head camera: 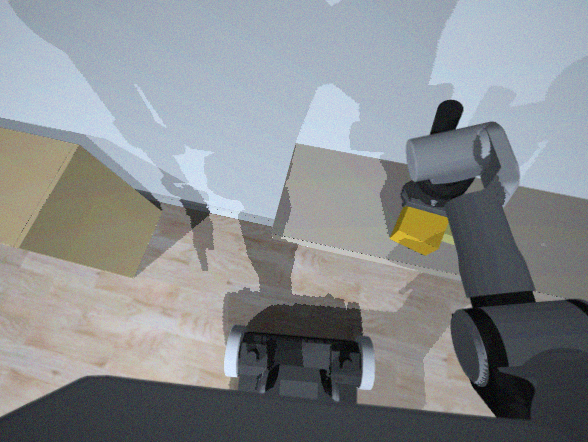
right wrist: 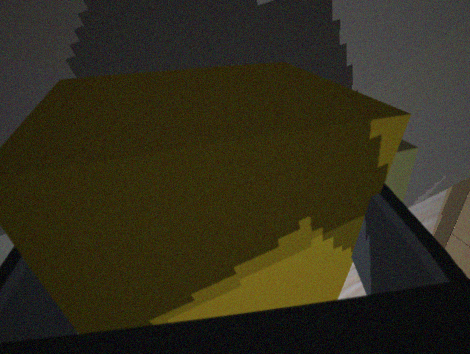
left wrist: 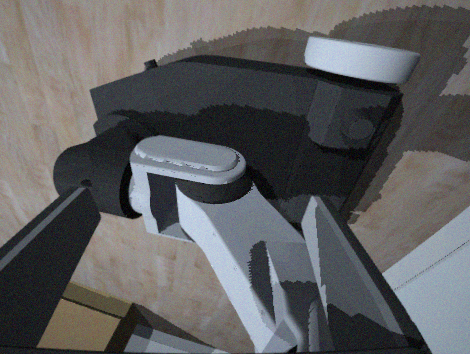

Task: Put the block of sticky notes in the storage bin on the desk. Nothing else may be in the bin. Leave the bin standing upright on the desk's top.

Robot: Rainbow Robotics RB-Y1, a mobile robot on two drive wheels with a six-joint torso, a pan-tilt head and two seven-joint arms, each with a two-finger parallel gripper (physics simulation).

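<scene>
A solid-looking bright yellow block is at my right gripper, over a brown surface that looks like the desk top. The right fingers stand wide and meet the yellow block on both sides. A pale yellow-green piece shows beside it, mostly hidden by the arm and the yellow block. I cannot tell for sure which is the sticky notes and which the storage bin; no open bin top shows. My left gripper is open and empty.
A tan box-shaped piece of furniture stands at the left of the head view. The robot's wheeled base is on the wood floor. A pale blue-grey surface spreads across the top. In the left wrist view, the base is close beyond the fingers.
</scene>
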